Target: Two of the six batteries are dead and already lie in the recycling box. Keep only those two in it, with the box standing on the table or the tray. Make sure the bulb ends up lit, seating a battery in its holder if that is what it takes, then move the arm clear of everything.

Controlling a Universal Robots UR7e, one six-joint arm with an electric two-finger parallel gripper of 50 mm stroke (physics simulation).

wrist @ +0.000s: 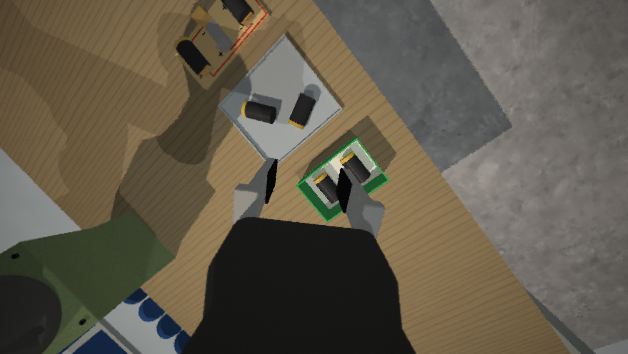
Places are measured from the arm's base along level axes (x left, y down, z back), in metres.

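Where they show: gripper, fingertip midpoint: (307, 176).
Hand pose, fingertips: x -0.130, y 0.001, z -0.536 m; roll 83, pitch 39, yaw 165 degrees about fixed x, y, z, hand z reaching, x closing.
Observation:
Things, the pixels of their top centre, and the offset from my fingertips. "spot": a spot on its surface instead. Level surfaces: height alone.
- green-rimmed recycling box, surface spot: (377, 185) spot: dx -0.118, dy +0.226, dz -0.022 m
- pale tray, top centre: (277, 107) dx +0.129, dy +0.268, dz +0.035 m
- circuit board, surface spot: (214, 74) spot: dx +0.269, dy +0.269, dz +0.092 m
- wooden table, surface height: dy +0.280 m
The green-rimmed recycling box (377, 185) stands on the table right of centre, with two black batteries (356, 167) (326, 187) with yellow ends lying in it. My gripper (307, 176) is open and empty above the table; its right finger overlaps part of the box in this view. The pale tray (280, 65) holds two more batteries (259, 112) (302, 110), lying apart. At the top left a circuit board (214, 74) with a red line carries two batteries (192, 56) (237, 11), one near each end. The board is cut off by the top edge, and I cannot make out the bulb.
The wooden table (450, 255) has its edge running diagonally down the right, beside a grey floor (565, 150). A green mounting block (105, 250) with a dark round part stands at the lower left. Blue rounded parts (151, 310) show below it.

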